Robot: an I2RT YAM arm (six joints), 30 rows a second.
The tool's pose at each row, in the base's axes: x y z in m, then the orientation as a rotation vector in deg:
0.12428, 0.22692, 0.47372, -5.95, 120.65, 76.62
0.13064, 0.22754, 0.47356, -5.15, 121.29, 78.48
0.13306, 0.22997, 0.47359, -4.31, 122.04, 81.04
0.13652, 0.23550, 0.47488, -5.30, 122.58, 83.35
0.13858, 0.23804, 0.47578, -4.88, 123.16, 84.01
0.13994, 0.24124, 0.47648, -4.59, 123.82, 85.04
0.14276, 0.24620, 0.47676, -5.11, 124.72, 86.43
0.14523, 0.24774, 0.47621, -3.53, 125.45, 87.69
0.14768, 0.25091, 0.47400, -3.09, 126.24, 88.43
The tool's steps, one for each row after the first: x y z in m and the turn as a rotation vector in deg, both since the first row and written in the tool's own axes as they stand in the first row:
-0.00481, -0.00228, 0.00353, -0.73, 0.76, 1.56
-0.00613, -0.00202, 0.00669, -1.84, 1.84, 3.51
-0.00816, 0.00032, 0.01258, -3.29, 3.42, 4.19
-0.00963, 0.00146, 0.01541, -3.38, 3.92, 4.95
-0.01027, 0.00303, 0.01853, -3.69, 4.66, 5.83
-0.01138, 0.00455, 0.02392, -4.32, 6.04, 6.50
-0.01265, 0.00390, 0.02652, -4.44, 6.42, 8.25
-0.01257, 0.00274, 0.03095, -4.49, 7.11, 9.12

